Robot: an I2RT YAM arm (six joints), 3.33 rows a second.
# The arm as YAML. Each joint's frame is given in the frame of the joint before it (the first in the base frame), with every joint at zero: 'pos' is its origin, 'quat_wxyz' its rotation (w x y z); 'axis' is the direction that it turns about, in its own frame. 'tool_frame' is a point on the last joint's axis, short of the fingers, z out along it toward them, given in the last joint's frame.
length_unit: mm
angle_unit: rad
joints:
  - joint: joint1
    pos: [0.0, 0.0, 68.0]
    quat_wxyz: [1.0, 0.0, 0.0, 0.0]
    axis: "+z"
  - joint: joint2
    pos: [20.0, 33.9, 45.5]
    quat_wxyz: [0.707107, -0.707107, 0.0, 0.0]
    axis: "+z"
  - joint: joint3
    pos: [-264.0, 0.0, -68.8]
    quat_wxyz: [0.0, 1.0, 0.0, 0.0]
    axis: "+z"
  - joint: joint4
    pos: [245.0, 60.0, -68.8]
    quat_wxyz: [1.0, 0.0, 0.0, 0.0]
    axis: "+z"
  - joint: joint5
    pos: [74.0, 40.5, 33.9]
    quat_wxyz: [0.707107, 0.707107, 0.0, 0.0]
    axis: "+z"
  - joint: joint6
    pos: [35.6, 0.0, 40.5]
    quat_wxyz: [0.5, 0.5, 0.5, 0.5]
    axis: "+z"
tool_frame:
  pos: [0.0, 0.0, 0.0]
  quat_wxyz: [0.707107, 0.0, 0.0, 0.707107]
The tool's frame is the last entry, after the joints.
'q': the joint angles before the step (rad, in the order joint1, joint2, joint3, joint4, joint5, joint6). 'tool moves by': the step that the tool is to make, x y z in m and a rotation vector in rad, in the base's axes. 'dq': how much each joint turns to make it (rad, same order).
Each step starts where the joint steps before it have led.
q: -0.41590 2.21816 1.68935 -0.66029 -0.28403 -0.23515
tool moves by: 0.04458 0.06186 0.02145 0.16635 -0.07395 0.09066
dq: 0.14487 0.05612 0.16429 -0.04898 -0.14506 0.12996
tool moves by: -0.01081 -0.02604 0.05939 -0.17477 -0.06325 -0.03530
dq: -0.04952 -0.07634 0.10058 -0.09652 0.12536 -0.08699
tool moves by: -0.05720 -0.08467 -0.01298 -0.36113 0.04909 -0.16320
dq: -0.19272 -0.10954 -0.23341 0.19191 0.28365 -0.20960
